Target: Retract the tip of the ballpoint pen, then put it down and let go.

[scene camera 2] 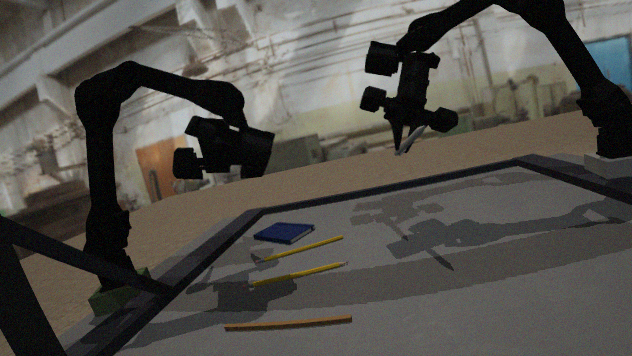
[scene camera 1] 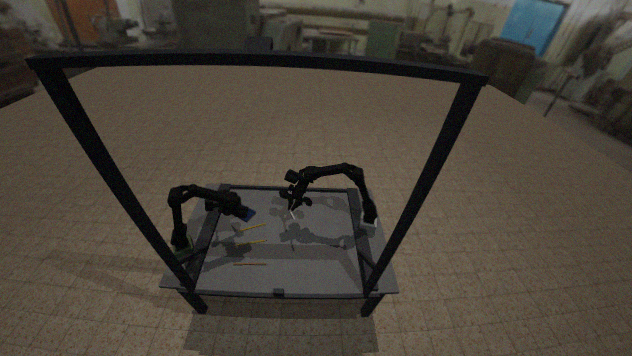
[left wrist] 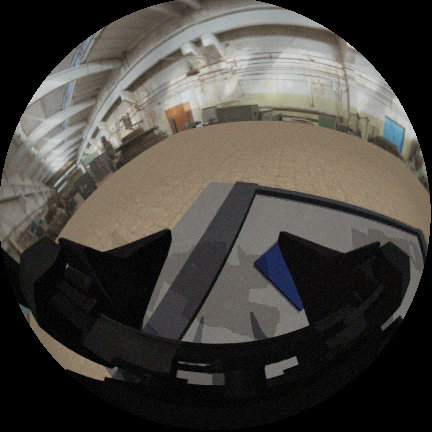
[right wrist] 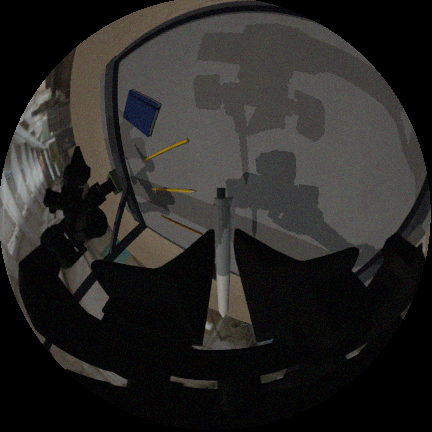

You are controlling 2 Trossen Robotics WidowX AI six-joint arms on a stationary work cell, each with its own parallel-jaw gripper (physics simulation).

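Where they show: left gripper, fingertip midpoint: (scene camera 2: 221, 176) (left wrist: 226, 236) (right wrist: 73, 155); right gripper, fingertip midpoint: (scene camera 2: 401, 151) (scene camera 1: 289, 210) (right wrist: 223, 234); left arm's base, link origin: (scene camera 1: 182, 244) (right wrist: 111, 184); right arm's base, link origin: (scene camera 2: 617, 154) (scene camera 1: 368, 219).
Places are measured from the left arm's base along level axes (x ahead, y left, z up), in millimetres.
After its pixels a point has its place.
Note:
The ballpoint pen (scene camera 1: 293, 214) {x 582, y -217, z 155 mm} (scene camera 2: 413, 138) {x 576, y -212, z 144 mm} (right wrist: 223, 250) {x 596, y -155, z 131 mm} has a grey barrel, a dark button and a white cone at its tip end. It is tilted in the air above the table. My right gripper (scene camera 2: 404, 147) {x 593, y -150, z 119 mm} (right wrist: 223, 234) {x 593, y -150, z 119 mm} is shut on the pen's barrel. In the right wrist view the button end points up the picture and the white cone lies low between the fingers. The point at the cone is too small to tell whether it is out. My left gripper (left wrist: 226, 236) {x 273, y 93, z 141 mm} is open and empty, raised over the table's left side, far from the pen.
A blue notebook (scene camera 2: 284, 233) {x 378, y 67, z -28 mm} (left wrist: 276, 272) {x 347, y 102, z -28 mm} (right wrist: 142, 113) {x 397, y 73, z -28 mm} lies on the table (scene camera 2: 500, 310) {x 508, y -410, z -40 mm} at the left. Two yellow pencils (scene camera 2: 305, 248) {x 395, y -45, z -36 mm} (scene camera 2: 300, 274) {x 353, y -145, z -35 mm} and an orange-brown stick (scene camera 2: 288, 323) {x 301, y -267, z -33 mm} lie nearer the front. Dark frame posts (scene camera 1: 102, 162) {x -1, y -272, z 747 mm} (scene camera 1: 430, 165) {x 723, y -690, z 768 mm} stand at both sides.

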